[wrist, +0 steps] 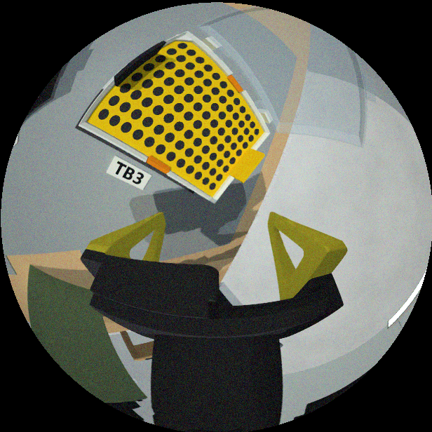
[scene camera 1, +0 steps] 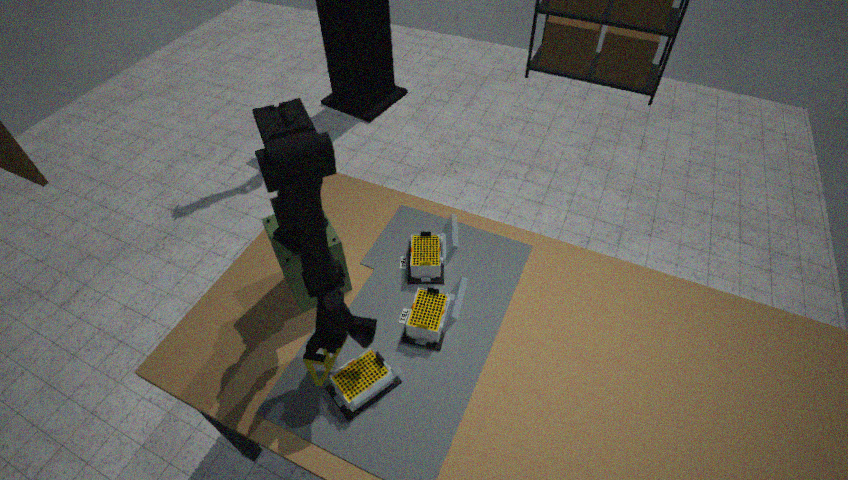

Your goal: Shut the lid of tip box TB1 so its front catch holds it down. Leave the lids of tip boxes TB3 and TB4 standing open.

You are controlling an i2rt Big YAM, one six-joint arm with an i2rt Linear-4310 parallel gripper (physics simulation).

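Places are measured from the arm's base along level axes (x back, y left, z down), in metres.
Pixels of known places: gripper, fingertip midpoint: [scene camera 1: 324,374].
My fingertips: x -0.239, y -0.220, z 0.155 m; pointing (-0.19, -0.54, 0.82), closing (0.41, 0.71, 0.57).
Observation:
Ahead of a thing's pixels: the offset from my fingertips to its middle. "pt": to the spot under its first point. Level surfaces: height alone.
Tip box TB1 {dx -0.099, dy +0.287, dz +0.002 m} [scene camera 1: 427,312] is the middle box on the mat, its label hard to read; its clear lid {pt dx -0.180, dy +0.309, dz -0.076 m} [scene camera 1: 460,299] stands open on the right side. Tip box TB4 {dx +0.019, dy +0.452, dz +0.002 m} [scene camera 1: 425,252] is the far box, its clear lid [scene camera 1: 454,230] also upright. Tip box TB3 {dx -0.069, dy +0.049, dz +0.002 m} [scene camera 1: 363,377] [wrist: 180,110] is the near box, turned at an angle. In the wrist view its transparent lid [wrist: 325,105] stands open past the hinges; it is hard to make out in the scene view. My gripper [scene camera 1: 321,377] [wrist: 216,217] is open and empty, above and beside TB3's label side. TB1 does not show in the wrist view.
The grey mat {dz +0.066 m} [scene camera 1: 493,273] lies on the wooden table {dz +0.069 m} [scene camera 1: 654,356]. A green block [scene camera 1: 285,255] [wrist: 65,335] stands by the arm. A black pillar [scene camera 1: 357,53] and a shelf rack [scene camera 1: 589,82] stand on the floor behind. The upright lids of TB1 and TB4 rise above their boxes.

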